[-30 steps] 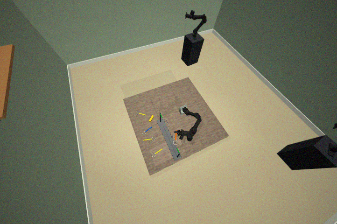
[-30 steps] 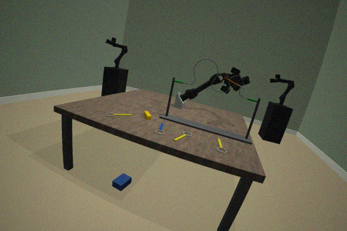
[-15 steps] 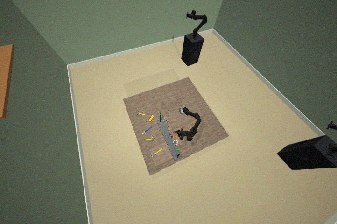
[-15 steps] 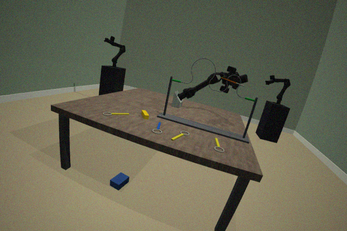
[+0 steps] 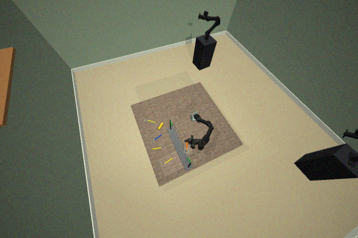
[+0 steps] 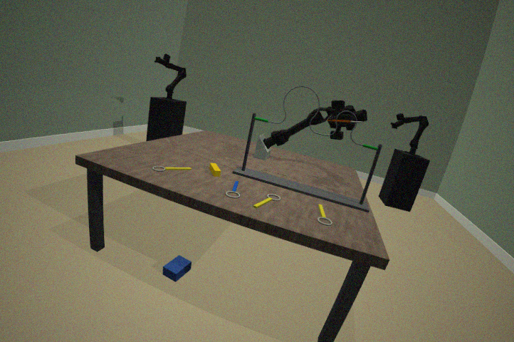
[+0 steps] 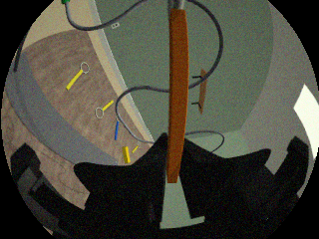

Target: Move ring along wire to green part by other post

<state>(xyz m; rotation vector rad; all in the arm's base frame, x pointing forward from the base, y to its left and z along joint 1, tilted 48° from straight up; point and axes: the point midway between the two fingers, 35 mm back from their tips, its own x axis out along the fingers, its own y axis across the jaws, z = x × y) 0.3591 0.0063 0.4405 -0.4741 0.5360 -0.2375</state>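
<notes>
My gripper tip is 20 mm short of the orange-handled ring, 80 mm to the right of it and 20 mm below it. Also, from my gripper tip: blue block 270 mm ahead, 520 mm to the right, 820 mm below; yellow block 110 mm ahead, 460 mm to the right, 330 mm below; blue-handled ring 270 mm ahead, 310 mm to the right, 340 mm below.
</notes>
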